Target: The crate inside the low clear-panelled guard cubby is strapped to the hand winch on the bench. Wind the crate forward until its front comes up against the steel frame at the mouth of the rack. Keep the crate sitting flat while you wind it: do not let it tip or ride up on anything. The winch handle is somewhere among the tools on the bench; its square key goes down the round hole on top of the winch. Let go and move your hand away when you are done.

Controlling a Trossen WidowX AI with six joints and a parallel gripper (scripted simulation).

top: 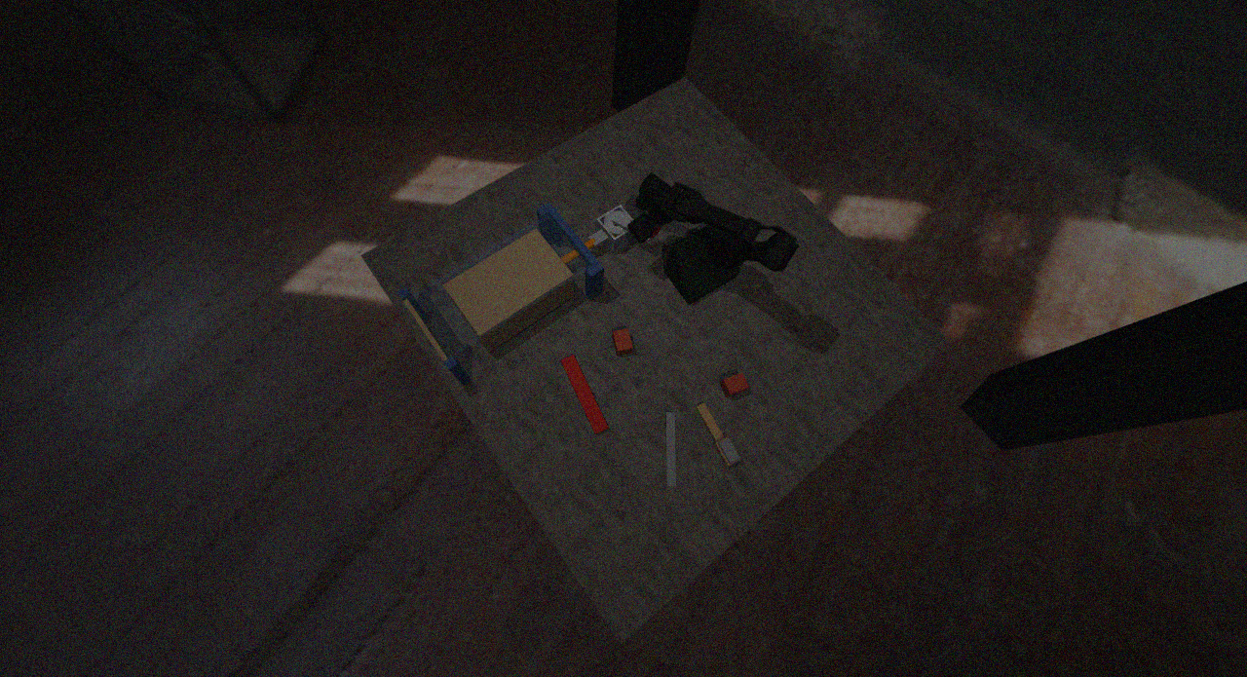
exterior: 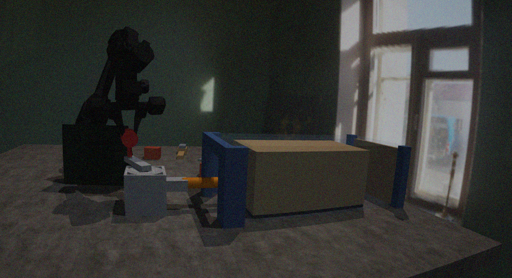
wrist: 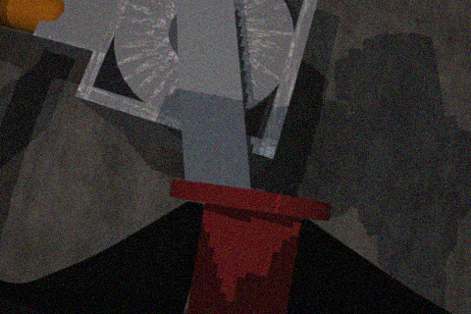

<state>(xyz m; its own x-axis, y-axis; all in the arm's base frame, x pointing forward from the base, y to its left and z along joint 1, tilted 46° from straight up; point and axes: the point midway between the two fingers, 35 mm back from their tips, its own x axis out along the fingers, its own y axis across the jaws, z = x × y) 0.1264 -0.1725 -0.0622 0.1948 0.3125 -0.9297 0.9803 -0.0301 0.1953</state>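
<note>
Now: gripper tip 4 cm above the crank handle, 2 cm to the left of it and 1 cm short of it. The rest, counted from my gripper tip: blue frame (20 cm ahead, 8 cm to the right, 4 cm below); grey winch (12 cm below, 8 cm to the right, 2 cm ahead); red knob (2 cm to the left, 1 cm below).
</note>
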